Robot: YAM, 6 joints.
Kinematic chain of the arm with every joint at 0, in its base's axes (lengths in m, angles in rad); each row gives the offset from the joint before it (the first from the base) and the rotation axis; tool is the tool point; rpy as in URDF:
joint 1: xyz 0 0 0.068 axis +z
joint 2: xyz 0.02 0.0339 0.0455 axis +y
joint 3: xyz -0.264 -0.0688 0 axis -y
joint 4: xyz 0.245 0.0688 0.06 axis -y
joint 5: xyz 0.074 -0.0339 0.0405 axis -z
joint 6: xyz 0.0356 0 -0.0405 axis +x
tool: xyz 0 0 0 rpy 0 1.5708 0
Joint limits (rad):
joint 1: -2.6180..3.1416
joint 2: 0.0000..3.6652
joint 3: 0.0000..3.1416
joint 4: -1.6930..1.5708
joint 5: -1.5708..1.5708
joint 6: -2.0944..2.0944
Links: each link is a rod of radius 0.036 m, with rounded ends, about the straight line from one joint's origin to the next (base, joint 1, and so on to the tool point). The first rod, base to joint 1, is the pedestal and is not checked.
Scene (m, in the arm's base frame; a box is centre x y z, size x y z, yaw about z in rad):
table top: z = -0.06
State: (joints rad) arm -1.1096 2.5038 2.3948 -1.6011 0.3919 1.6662
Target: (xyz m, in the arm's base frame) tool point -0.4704 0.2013 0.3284
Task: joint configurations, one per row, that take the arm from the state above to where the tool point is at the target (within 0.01 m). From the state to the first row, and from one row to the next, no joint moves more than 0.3 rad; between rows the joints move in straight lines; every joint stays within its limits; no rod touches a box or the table.
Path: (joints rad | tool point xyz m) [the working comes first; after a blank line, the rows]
Joints at the target: -0.4337 0.3405 3.1416 -0.9281 0.4357 1.6662
Straight joint move there: clear.

1: -1.0251 2.2334 2.4882 -1.5170 0.3974 1.6662 | 0.2149 -0.3805 0.3397
2: -0.9406 1.9630 2.5815 -1.4328 0.4029 1.6662 | 0.2003 -0.2983 0.4708
3: -0.8561 1.6926 2.6748 -1.3487 0.4083 1.6662 | 0.1452 -0.1889 0.5744
4: -0.7717 1.4222 2.7682 -1.2646 0.4138 1.6662 | 0.0497 -0.0683 0.6355
5: -0.6872 1.1518 2.8615 -1.1805 0.4193 1.6662 | -0.0778 0.0451 0.6428
6: -0.6027 0.8813 2.9549 -1.0963 0.4248 1.6662 | -0.2217 0.1348 0.5912
7: -0.5182 0.6109 3.0482 -1.0122 0.4302 1.6662 | -0.3604 0.1884 0.4831
8: -0.4337 0.3405 3.1416 -0.9281 0.4357 1.6662 | -0.4704 0.2013 0.3284

